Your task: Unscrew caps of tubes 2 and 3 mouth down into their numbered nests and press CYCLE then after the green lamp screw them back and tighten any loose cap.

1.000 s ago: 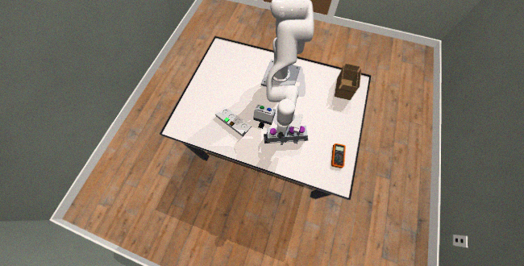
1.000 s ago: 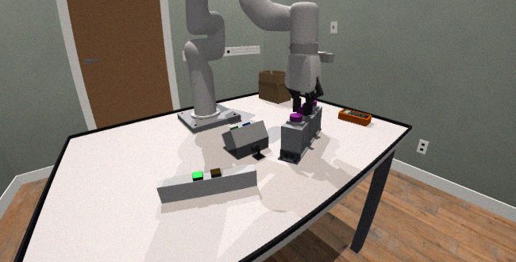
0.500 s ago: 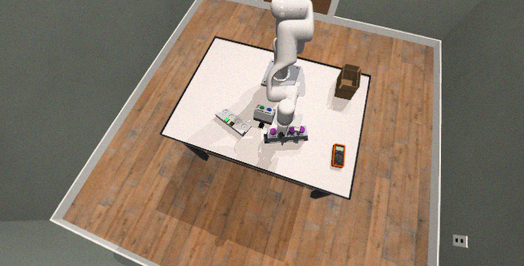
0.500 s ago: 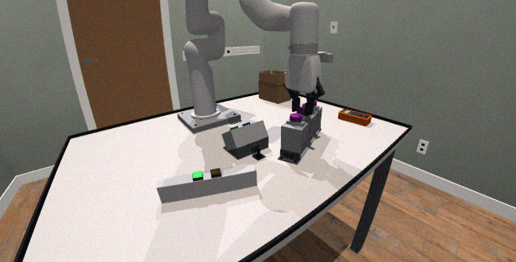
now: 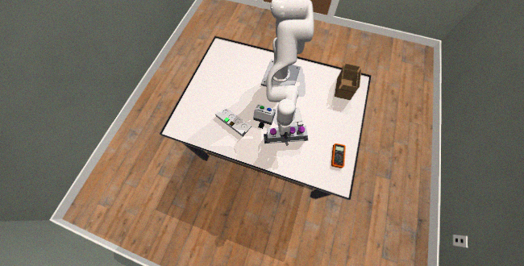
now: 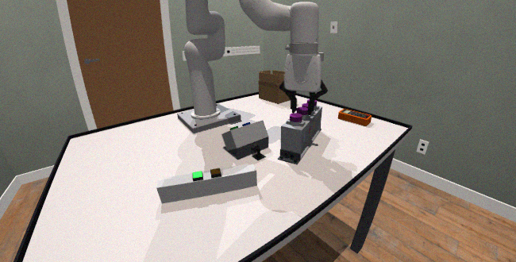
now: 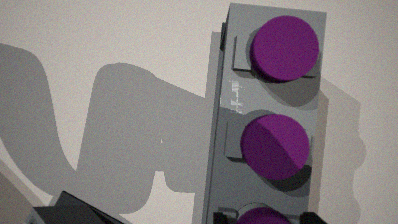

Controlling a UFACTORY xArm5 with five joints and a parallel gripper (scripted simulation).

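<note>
Right now the purple cap is 2 cm behind my hand, 5 cm to the left of it and 2 cm below it. From my hand the other things lie so: key housing (10 cm behind, 14 cm to the right, 8 cm below); blue key (12 cm behind, 12 cm to the right, 6 cm below); grey decapping station (1 cm behind, 2 cm to the left, 13 cm below).
</note>
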